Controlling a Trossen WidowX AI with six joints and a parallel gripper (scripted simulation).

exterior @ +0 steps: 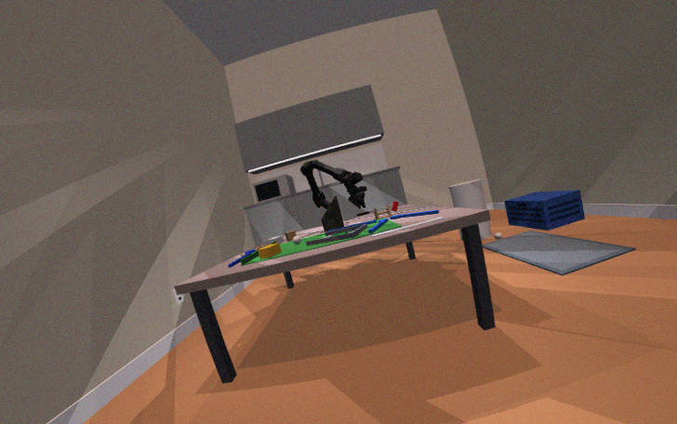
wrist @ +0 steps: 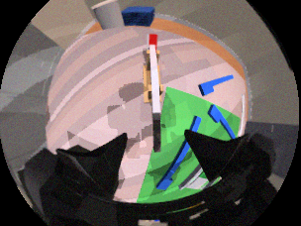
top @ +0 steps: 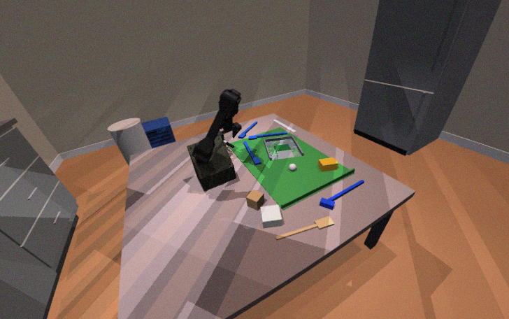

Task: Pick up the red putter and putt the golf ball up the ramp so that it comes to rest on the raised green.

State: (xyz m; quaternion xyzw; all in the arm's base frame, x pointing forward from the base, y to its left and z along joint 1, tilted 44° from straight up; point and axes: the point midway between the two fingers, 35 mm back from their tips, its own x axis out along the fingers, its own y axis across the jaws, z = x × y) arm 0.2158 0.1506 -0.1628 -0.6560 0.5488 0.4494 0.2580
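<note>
The tan cube lies 50 mm behind my gripper tip, 520 mm to the right of it and 70 mm below it. Round my gripper tip: tan stand 30 mm behind, 120 mm to the left, 60 mm below; then green mat 270 mm ahead, 240 mm to the right, 90 mm below; then white golf ball 250 mm ahead, 390 mm to the right, 70 mm below.
</note>
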